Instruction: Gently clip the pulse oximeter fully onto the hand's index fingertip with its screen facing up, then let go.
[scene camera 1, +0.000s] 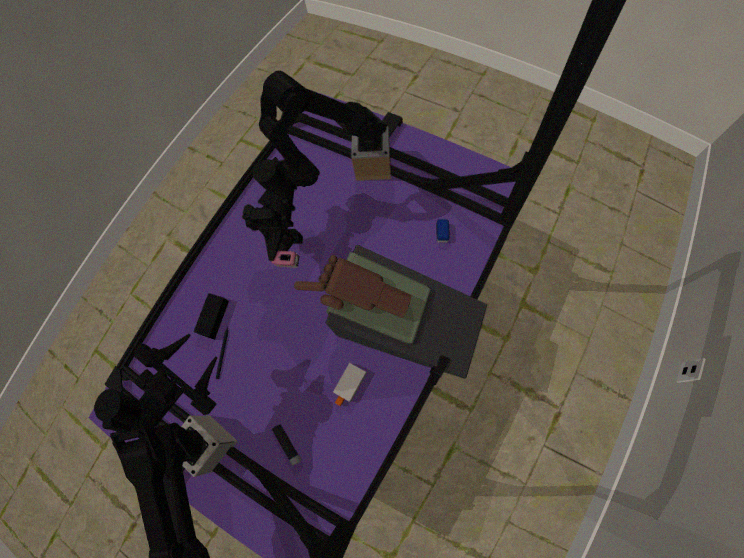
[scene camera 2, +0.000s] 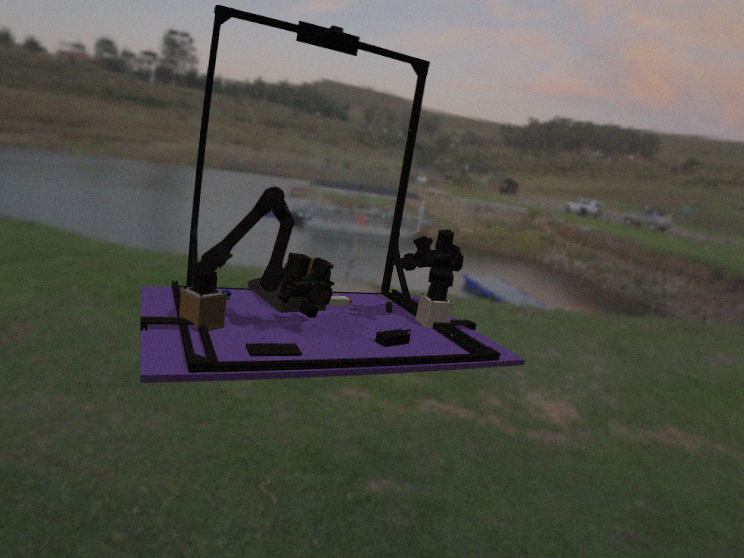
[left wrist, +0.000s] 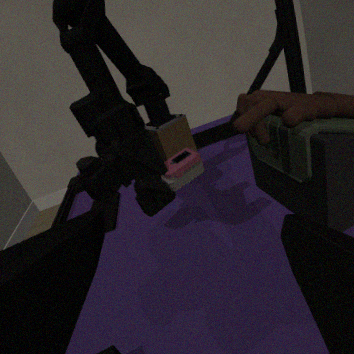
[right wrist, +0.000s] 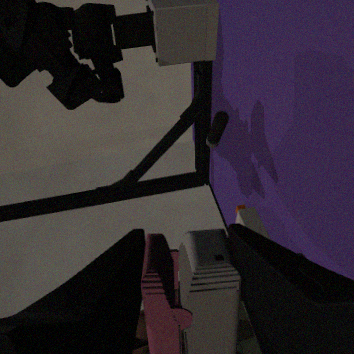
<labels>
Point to the left gripper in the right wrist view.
42, 74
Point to the right gripper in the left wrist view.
169, 181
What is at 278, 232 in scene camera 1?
The right gripper.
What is the left gripper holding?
Nothing.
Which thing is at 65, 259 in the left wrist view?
The left gripper.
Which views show the left gripper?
Scene camera 1, scene camera 2, the left wrist view and the right wrist view: all of them.
</labels>
